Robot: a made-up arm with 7 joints.
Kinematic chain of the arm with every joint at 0, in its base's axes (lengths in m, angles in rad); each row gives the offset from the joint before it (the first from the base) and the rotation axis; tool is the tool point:
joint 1: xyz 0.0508 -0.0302 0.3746 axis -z
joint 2: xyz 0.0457 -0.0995 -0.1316 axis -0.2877 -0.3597 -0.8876
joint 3: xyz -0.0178 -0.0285 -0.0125 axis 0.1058 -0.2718 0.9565
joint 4: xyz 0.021 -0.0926 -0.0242 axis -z
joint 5: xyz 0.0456 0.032 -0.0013 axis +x
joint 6: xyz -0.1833 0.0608 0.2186 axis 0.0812 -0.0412 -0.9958
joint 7: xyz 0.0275 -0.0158 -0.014 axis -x
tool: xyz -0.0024 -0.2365 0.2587
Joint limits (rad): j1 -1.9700..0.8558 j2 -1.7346..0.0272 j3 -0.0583..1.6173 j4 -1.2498..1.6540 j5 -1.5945..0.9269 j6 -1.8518..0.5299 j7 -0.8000..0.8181
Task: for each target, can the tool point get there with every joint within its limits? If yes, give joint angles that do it. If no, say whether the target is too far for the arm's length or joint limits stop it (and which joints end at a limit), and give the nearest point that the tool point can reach.
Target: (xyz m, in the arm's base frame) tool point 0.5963 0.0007 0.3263
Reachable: yes | joints -0.8988 -1.2357 0.3173 0.4671 -0.0967 0.0848 -0.5842
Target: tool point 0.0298 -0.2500 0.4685
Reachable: yes | joints -0.6875 -1.4417 1.2250 0.0493 -1.3970 -1.3444 -0.6407
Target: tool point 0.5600 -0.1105 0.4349
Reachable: yes | joints -0.9329 -0.7272 1.1099 1.0336 -0.0975 0.0316 -0.3372
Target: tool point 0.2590 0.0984 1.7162
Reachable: no: too far | nearest point 0.1941 0.0529 0.8236 | short by 0.896 m
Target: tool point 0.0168 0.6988 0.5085
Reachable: no: joint limits stop it (at a limit: joint 1, joint 5, joint 6, joint 7) | nearest point 0.0334 0.6178 0.4692 | short by 0.092 m
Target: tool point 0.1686 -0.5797 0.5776
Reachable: yes | joints 0.4591 -0.7590 0.3326 0.0248 0.3700 -0.1204 0.5279
